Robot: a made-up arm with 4 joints. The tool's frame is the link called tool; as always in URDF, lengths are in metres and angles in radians. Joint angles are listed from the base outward. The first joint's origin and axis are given. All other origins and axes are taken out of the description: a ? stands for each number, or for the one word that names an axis. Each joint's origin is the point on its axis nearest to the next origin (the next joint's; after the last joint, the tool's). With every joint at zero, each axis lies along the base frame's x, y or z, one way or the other. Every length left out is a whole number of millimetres.
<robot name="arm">
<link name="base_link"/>
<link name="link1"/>
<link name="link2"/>
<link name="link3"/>
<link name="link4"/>
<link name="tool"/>
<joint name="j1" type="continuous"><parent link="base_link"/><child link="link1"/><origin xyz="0 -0.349 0.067" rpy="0 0 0"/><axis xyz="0 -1 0"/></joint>
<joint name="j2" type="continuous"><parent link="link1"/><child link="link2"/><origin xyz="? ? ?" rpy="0 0 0"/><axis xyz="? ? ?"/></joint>
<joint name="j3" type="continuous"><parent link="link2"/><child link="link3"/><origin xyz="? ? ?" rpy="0 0 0"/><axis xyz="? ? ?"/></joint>
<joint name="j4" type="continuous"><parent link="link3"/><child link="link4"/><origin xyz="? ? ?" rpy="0 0 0"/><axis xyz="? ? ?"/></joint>
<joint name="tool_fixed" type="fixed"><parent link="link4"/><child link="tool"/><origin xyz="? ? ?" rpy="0 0 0"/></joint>
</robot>
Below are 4 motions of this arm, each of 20 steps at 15 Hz.
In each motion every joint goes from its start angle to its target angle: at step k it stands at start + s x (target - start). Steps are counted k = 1, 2, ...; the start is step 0. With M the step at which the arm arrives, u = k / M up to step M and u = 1 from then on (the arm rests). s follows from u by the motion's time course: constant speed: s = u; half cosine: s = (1 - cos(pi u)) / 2; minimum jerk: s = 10 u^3 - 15 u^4 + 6 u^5.
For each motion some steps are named. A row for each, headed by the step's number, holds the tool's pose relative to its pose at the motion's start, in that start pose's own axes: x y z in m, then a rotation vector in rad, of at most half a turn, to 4 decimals.
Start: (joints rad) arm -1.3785 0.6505 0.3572 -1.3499
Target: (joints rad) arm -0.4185 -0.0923 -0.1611 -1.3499
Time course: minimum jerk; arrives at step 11
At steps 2, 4, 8, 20:
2: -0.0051 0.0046 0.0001 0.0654 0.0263 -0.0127
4: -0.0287 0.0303 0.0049 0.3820 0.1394 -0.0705
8: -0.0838 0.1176 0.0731 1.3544 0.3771 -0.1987
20: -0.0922 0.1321 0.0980 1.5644 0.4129 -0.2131

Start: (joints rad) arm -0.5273 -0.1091 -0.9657 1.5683
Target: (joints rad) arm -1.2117 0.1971 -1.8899 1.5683
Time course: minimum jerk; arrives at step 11
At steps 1, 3, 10, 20:
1: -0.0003 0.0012 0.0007 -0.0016 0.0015 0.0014
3: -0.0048 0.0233 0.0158 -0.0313 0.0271 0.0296
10: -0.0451 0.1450 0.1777 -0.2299 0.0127 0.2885
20: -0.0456 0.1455 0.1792 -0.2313 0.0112 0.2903

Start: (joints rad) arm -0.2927 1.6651 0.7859 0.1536
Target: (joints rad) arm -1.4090 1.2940 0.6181 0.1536
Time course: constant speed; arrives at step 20
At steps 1, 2, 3, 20:
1: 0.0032 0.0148 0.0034 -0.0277 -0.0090 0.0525
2: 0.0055 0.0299 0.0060 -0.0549 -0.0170 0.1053
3: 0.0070 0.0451 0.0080 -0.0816 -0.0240 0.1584
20: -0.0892 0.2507 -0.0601 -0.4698 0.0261 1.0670

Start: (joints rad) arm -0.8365 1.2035 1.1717 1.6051
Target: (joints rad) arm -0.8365 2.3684 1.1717 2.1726
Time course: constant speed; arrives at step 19
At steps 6, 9, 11, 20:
6: -0.1250 -0.0264 -0.0184 0.0176 0.1413 -0.1600
9: -0.1897 -0.0248 -0.0221 0.0357 0.2096 -0.2406
11: -0.2324 -0.0183 -0.0224 0.0511 0.2537 -0.2947
20: -0.3884 0.0496 -0.0075 0.1363 0.4139 -0.5153

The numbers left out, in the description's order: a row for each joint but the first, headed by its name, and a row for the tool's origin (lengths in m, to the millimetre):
j2: xyz 0.058 0 0.025, axis -1 0 0
j3: xyz 0 0.117 -0.273, axis 0 1 0
j4: xyz 0.016 0 0.074, axis 0 0 1
tool: xyz 0.056 -0.138 0

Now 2 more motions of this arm.
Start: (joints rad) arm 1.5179 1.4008 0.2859 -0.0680
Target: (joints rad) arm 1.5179 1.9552 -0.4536 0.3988
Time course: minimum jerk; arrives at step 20
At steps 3, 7, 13, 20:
3: 0.0004 -0.0026 0.0016 -0.0130 -0.0205 0.0084
7: 0.0015 -0.0209 0.0163 -0.1257 -0.1754 0.0836
13: -0.0112 -0.0464 0.0612 -0.4910 -0.5088 0.3408
20: -0.0244 -0.0482 0.0785 -0.6829 -0.6237 0.4809

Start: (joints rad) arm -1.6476 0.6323 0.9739 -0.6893
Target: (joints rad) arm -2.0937 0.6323 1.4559 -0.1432
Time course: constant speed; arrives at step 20
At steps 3, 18, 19, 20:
3: 0.0122 0.0115 -0.0101 -0.1030 0.0804 0.1028
18: 0.0454 0.0610 -0.1171 -0.5343 0.5939 0.5552
19: 0.0454 0.0623 -0.1270 -0.5576 0.6345 0.5802
20: 0.0450 0.0633 -0.1371 -0.5801 0.6758 0.6043

